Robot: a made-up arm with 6 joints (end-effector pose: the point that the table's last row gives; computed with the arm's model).
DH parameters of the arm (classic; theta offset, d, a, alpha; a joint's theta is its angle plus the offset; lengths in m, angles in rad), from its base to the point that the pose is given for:
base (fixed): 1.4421 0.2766 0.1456 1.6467
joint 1: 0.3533 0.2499 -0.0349 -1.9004
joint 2: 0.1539 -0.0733 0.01 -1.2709
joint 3: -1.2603 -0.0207 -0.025 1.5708
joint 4: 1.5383 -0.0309 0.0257 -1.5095
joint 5: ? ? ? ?
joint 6: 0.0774 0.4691 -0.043 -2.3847
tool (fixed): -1.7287 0.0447 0 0
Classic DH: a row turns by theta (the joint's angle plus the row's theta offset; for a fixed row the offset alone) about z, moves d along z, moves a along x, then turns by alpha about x.
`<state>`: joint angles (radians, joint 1 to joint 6).
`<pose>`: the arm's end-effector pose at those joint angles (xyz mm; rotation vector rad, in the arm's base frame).
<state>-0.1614 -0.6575 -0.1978 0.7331 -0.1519 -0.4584</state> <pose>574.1 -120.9 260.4 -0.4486 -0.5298 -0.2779</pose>
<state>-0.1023 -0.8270 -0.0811 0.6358 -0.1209 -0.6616</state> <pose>552.7 -158.2 199.0 -0.5798 -0.2866 -0.2827</pose>
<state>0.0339 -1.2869 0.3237 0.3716 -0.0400 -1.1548</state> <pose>425.4 -192.2 9.3 -0.6767 0.4909 -0.0550</pose>
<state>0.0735 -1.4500 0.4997 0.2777 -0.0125 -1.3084</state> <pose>354.2 -174.2 -48.4 -0.6087 0.7691 0.1052</pose>
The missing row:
joint 5: 1.3587 -0.1855 -0.1214 -0.8001
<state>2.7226 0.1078 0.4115 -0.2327 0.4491 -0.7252</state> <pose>637.8 268.4 261.1 1.7156 -0.3029 -0.0342</pose>
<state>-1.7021 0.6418 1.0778 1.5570 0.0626 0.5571</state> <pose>188.0 191.5 -10.9 -0.8890 0.1381 2.2006</pose>
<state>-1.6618 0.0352 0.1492 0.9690 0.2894 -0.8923</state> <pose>565.3 230.7 276.4 -2.2094 -0.5598 1.2271</pose>
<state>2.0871 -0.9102 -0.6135 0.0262 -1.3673 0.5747</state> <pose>662.5 -18.3 357.8 -2.9932 0.6908 0.1202</pose>
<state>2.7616 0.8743 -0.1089 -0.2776 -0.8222 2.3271</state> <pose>320.0 0.2 660.8 -2.7206 -0.6645 -1.1830</pose>
